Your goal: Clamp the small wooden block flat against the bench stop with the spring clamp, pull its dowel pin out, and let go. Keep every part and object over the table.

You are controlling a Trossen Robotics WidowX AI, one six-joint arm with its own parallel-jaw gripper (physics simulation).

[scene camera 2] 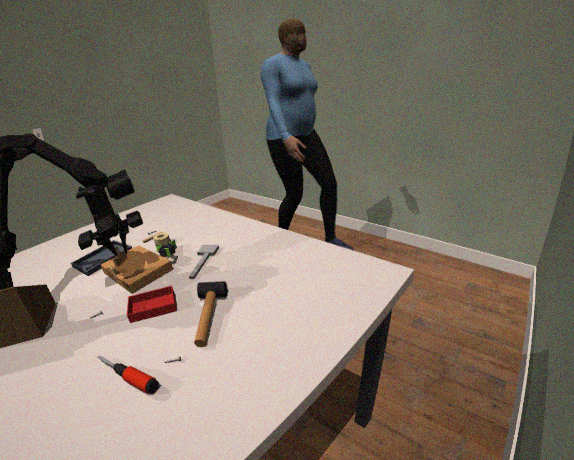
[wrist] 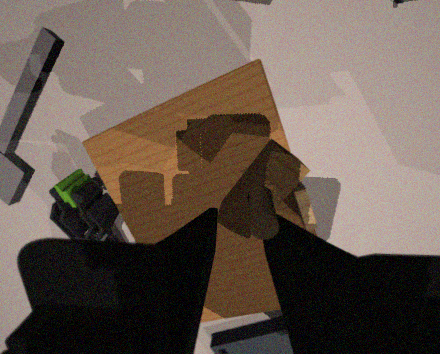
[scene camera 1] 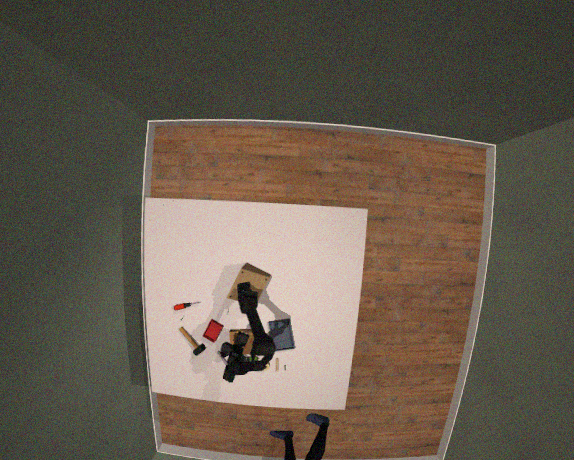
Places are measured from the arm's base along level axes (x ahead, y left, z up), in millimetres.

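Where they show: gripper, between the fingertips: (scene camera 2: 122, 255) (wrist: 239, 217) (scene camera 1: 240, 342); arm's base, origin of its link: (scene camera 1: 243, 288).
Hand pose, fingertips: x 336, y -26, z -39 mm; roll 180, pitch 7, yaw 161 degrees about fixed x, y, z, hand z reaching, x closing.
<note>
Each offset is from my fingertips to the top centre of the thing.
My gripper (scene camera 2: 120, 253) (wrist: 239, 217) is shut on the small wooden block {13 mm back, 13 mm right, 11 mm up} (wrist: 255, 172), which is tilted in the wrist view. Its dowel pin {14 mm back, 13 mm right, 36 mm up} (wrist: 263, 217) sticks out of the block near the fingertips. The block is over the wooden bench board {33 mm ahead, 26 mm left, 50 mm down} (scene camera 1: 234, 334) (scene camera 2: 150, 275) (wrist: 240, 85); whether it touches the board is unclear. The bench stop cannot be told apart clearly; the block and fingers cover part of the board's right side in the wrist view. The black and green spring clamp (scene camera 2: 165, 248) (wrist: 75, 189) lies beside the board.
A blue-grey tray {17 mm back, 228 mm left, 65 mm down} (scene camera 1: 283, 341) (scene camera 2: 87, 264) and a red tray {19 mm back, 185 mm right, 57 mm down} (scene camera 1: 213, 331) (scene camera 2: 152, 304) flank the board. A mallet {55 mm ahead, 326 mm right, 43 mm down} (scene camera 1: 189, 340) (scene camera 2: 205, 317), a grey T-shaped tool {196 mm ahead, 105 mm right, 70 mm down} (scene camera 2: 201, 263) (wrist: 30, 85), a screwdriver {171 mm back, 340 mm right, 52 mm down} (scene camera 1: 179, 306) (scene camera 2: 137, 379) and a tape roll {189 mm ahead, 132 mm left, 54 mm down} (scene camera 2: 161, 238) lie around. A person (scene camera 2: 292, 100) stands beyond the table.
</note>
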